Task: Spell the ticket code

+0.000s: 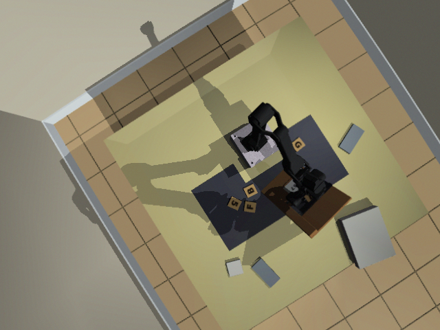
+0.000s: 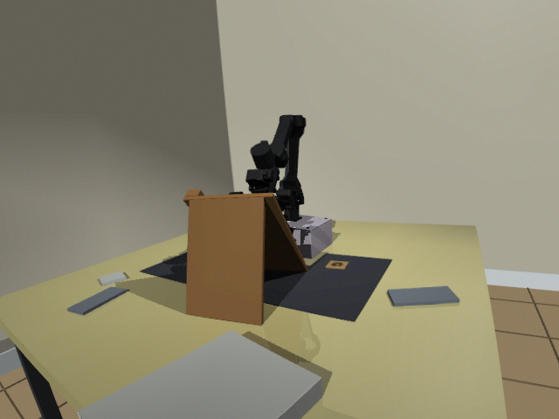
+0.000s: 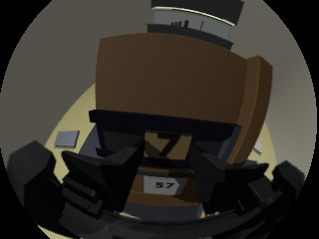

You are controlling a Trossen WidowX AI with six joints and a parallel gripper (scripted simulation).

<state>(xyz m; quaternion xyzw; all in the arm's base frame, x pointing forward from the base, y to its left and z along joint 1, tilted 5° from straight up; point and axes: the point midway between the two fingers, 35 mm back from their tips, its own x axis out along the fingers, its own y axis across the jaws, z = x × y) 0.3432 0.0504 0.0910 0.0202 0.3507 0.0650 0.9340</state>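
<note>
The white ticket lies 80 mm below my gripper tip, 60 mm behind it and 20 mm to the right of it. From my gripper tip the other things lie so: dark mat 180 mm below, 160 mm behind, 70 mm to the right; then small white block 520 mm to the right, 170 mm below, 110 mm ahead; then large grey box 410 mm ahead, 160 mm below, 150 mm to the left.
</note>
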